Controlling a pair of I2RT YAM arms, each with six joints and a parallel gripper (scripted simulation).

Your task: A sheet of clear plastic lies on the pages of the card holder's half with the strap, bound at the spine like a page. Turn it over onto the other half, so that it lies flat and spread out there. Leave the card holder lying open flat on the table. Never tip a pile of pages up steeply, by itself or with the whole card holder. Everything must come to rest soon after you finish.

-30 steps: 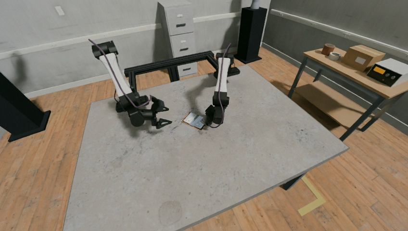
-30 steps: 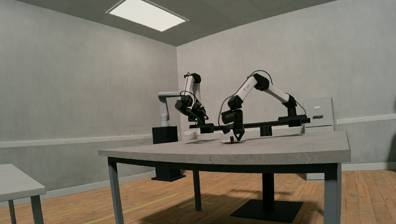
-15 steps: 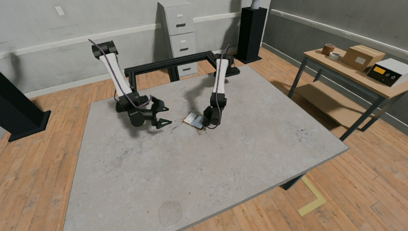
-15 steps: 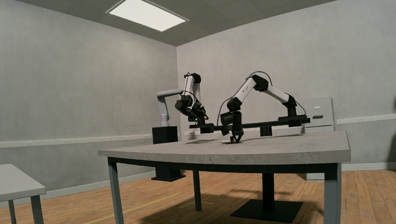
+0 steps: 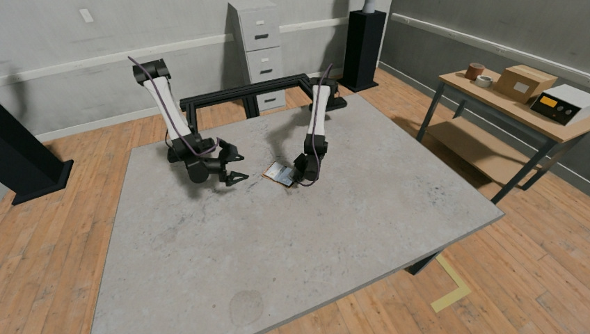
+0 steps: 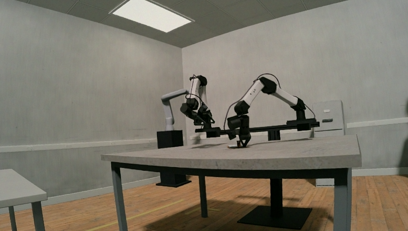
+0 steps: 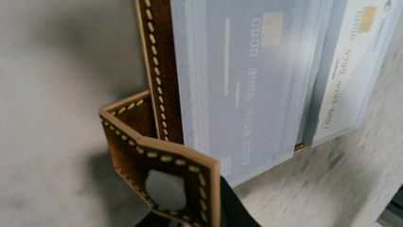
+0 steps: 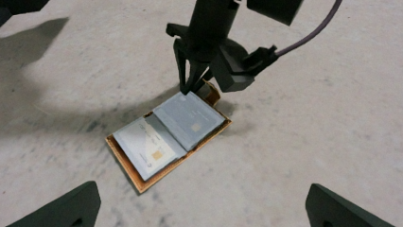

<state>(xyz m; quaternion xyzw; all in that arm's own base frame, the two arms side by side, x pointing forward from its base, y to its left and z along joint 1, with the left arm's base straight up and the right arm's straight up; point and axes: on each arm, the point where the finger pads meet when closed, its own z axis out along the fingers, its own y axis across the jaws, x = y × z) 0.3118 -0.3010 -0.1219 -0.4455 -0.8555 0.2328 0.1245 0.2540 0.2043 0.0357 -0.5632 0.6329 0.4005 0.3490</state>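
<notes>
My left hand is 40 mm short of the strap, 20 mm to the left of it and 10 mm below it.
</notes>
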